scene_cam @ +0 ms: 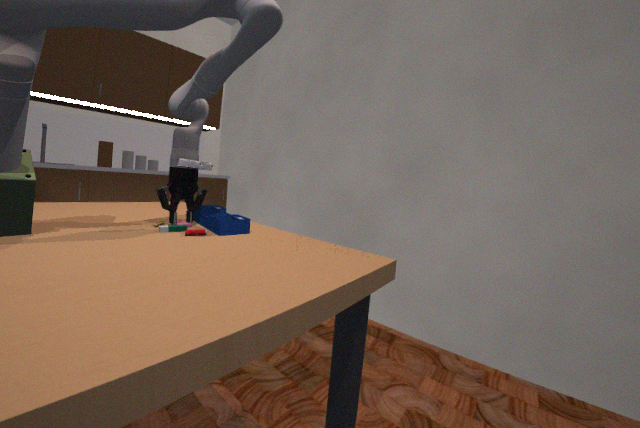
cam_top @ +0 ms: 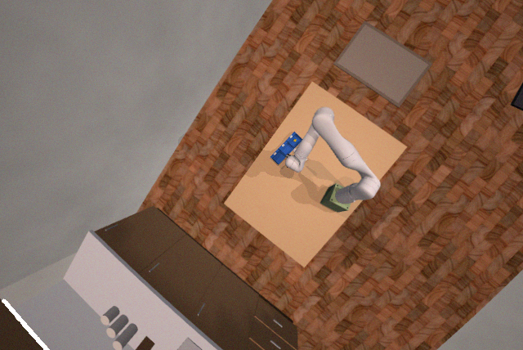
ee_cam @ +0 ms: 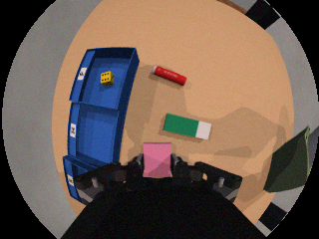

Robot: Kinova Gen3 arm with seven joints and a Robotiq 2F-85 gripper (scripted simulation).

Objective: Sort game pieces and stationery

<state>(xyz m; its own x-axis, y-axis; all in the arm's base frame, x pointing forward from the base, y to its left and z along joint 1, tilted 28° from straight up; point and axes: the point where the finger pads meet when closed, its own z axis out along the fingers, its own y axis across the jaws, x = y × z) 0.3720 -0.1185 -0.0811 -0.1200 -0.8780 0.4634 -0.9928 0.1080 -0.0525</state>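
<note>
Now: the pink block 2 cm below my hand. Round my hand: green piece 5 cm behind, 4 cm to the right, 2 cm below; then red piece 12 cm to the right, 3 cm behind, 1 cm below; then thin golden thing 4 cm behind, 3 cm to the left, 2 cm below.
</note>
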